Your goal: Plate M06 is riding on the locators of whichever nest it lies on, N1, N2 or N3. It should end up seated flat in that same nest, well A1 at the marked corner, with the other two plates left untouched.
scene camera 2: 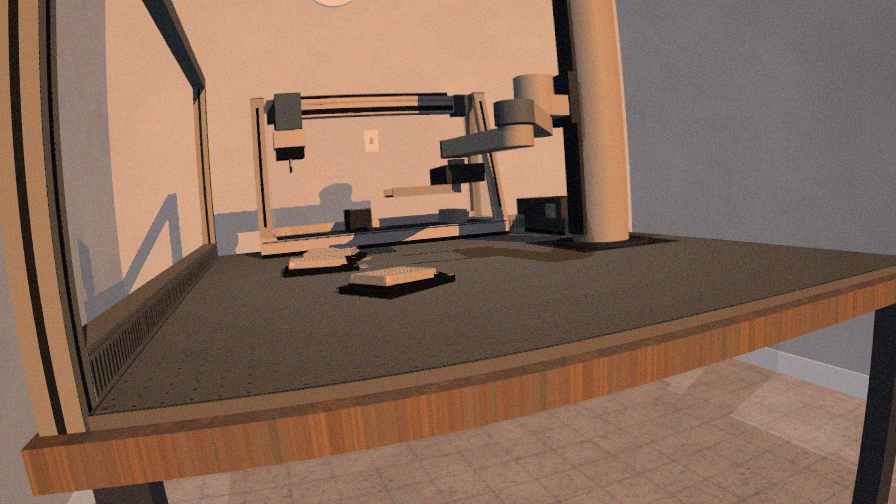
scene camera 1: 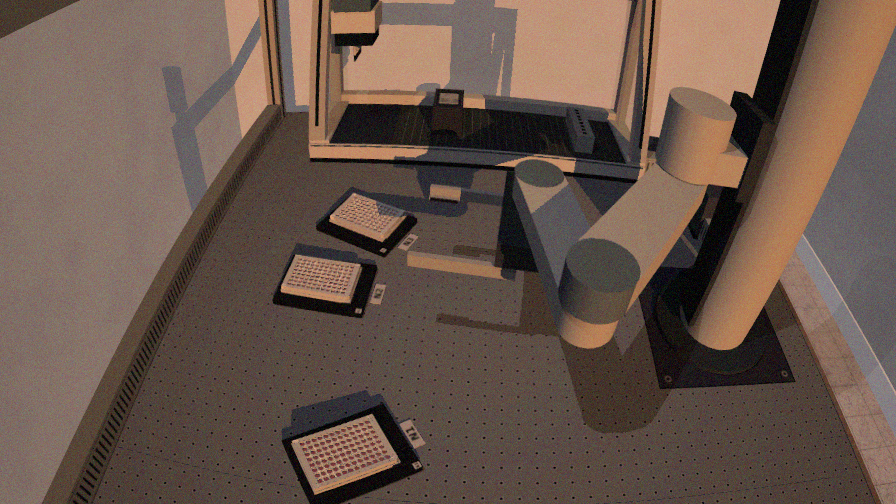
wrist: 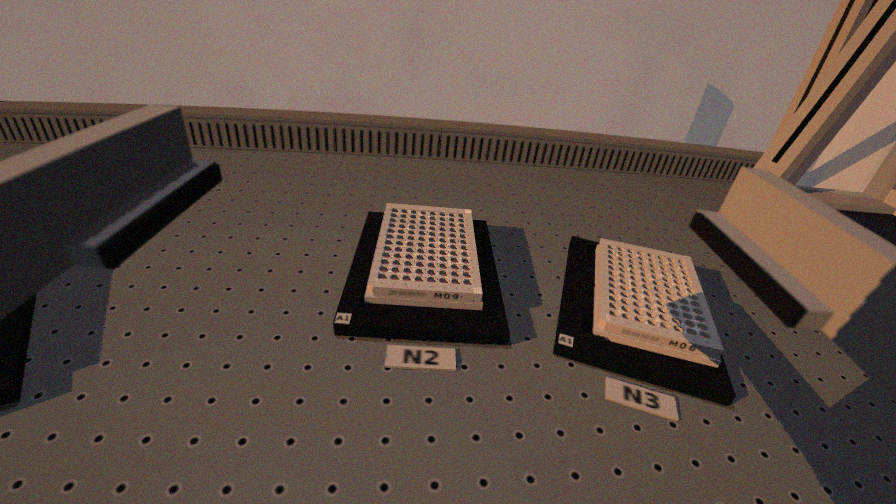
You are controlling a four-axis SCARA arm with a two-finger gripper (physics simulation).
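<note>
Three white well plates lie on black nests. In the wrist view the plate on N2 [wrist: 424,255] reads M09 and lies level. The plate on N3 [wrist: 651,299] sits tilted and askew; its label reads M0 with the last digit in shadow. A1 marks sit at the near-left corners of N2 [wrist: 342,317] and N3 [wrist: 565,339]. The N3 plate [scene camera 1: 366,216], the N2 plate [scene camera 1: 320,277] and the plate on N1 [scene camera 1: 344,452] all show in scene camera 1. My gripper [wrist: 451,200] is open and empty. It hangs above the table [scene camera 1: 432,226], short of N2 and N3.
A gantry frame [scene camera 1: 476,125] with a dark deck stands at the back. The arm's column and base [scene camera 1: 739,250] are at the right. A vented rail [scene camera 1: 156,313] runs along the left edge. Labels N2 [wrist: 419,357] and N3 [wrist: 641,397] lie in front of their nests.
</note>
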